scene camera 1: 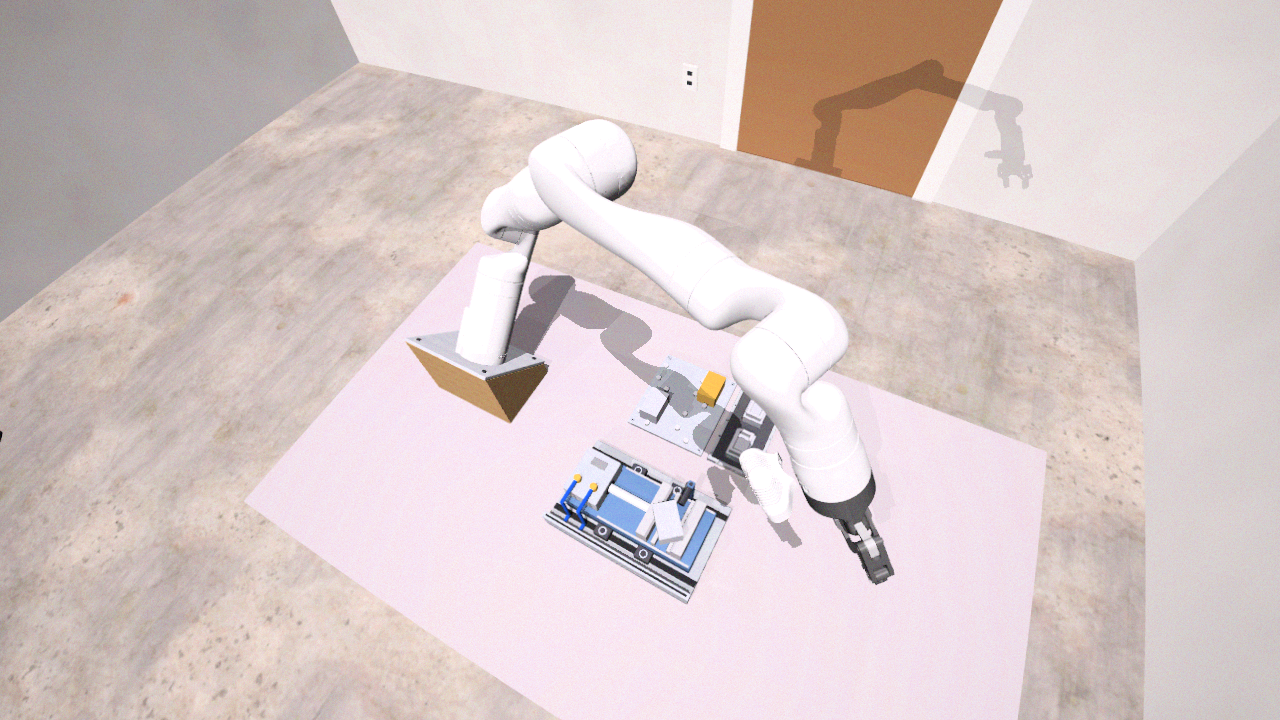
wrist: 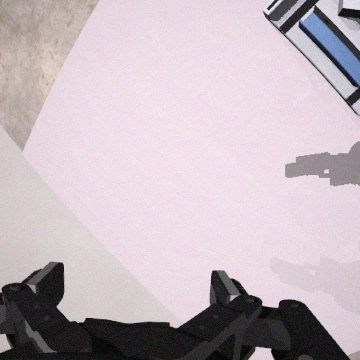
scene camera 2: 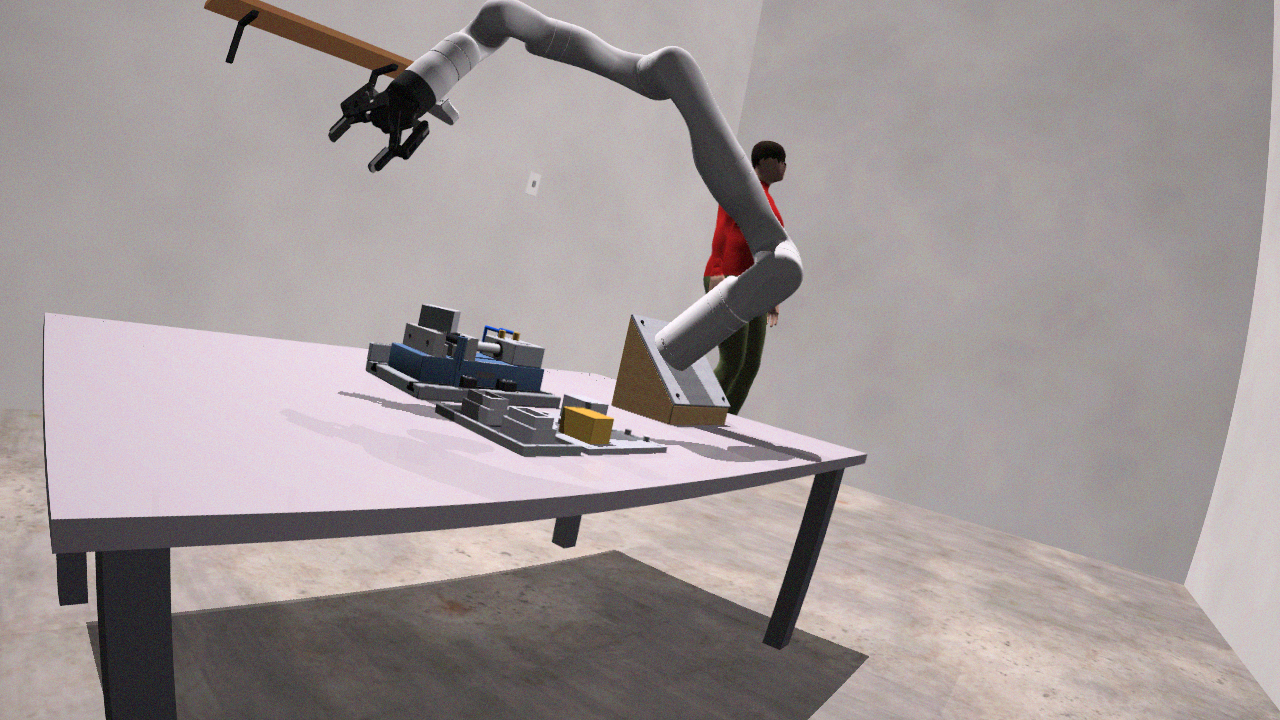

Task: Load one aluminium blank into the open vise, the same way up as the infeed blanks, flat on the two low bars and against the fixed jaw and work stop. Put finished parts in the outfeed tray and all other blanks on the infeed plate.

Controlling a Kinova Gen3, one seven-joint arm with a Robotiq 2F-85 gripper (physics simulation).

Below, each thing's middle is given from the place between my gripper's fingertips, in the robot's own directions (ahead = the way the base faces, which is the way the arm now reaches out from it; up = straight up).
Labels:
Now: the outfeed tray (scene camera 2: 451,412) 170 mm behind my hand, 270 mm to the left of it and 320 mm below it. Round my hand: brass blank (scene camera 2: 588,426) 270 mm behind, 320 mm to the left, 300 mm below; then infeed plate (scene camera 1: 683,378) 320 mm behind, 280 mm to the left, 320 mm below.

